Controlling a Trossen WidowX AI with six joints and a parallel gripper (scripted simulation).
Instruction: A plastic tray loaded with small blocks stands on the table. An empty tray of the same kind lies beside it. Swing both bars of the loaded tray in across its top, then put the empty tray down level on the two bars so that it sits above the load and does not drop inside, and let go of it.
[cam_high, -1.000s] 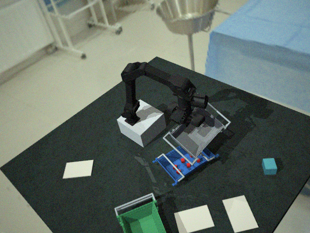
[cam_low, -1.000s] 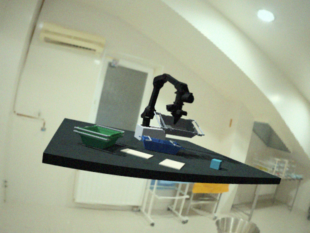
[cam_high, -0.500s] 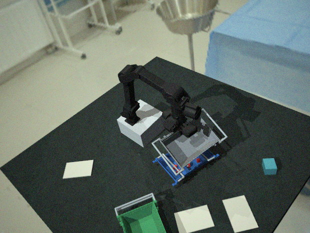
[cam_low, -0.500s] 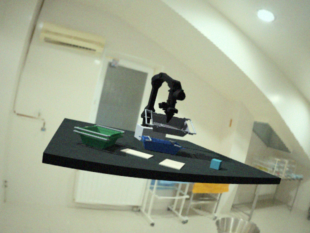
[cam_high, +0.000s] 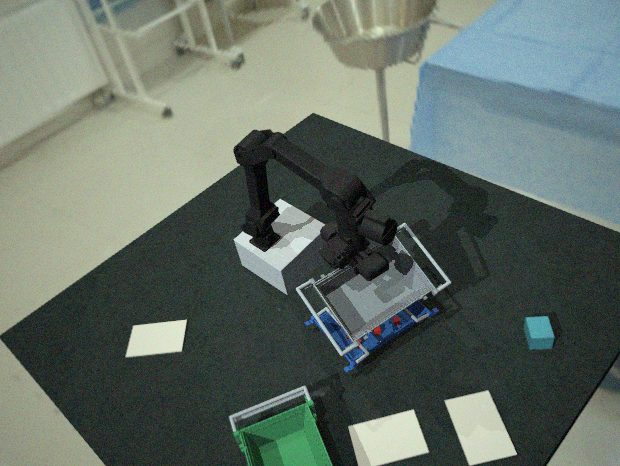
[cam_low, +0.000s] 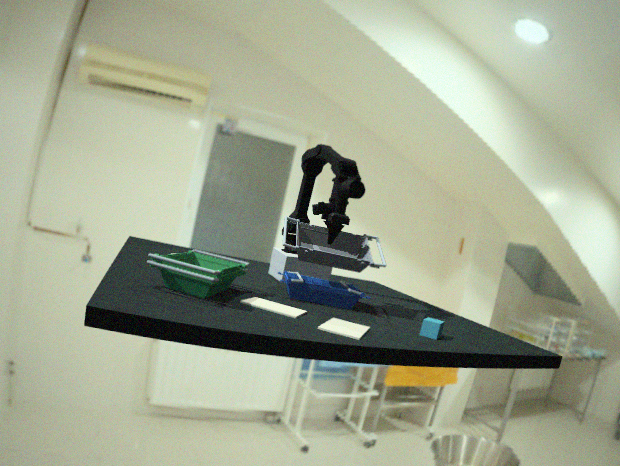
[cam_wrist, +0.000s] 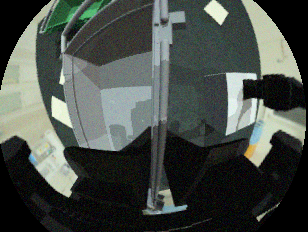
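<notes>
Right now the grey tray is 7 cm ahead of my gripper tip and 2 cm to the right of it. The rest, counted from my gripper tip: teal block (37 cm ahead, 20 cm to the left, 16 cm below).
</notes>
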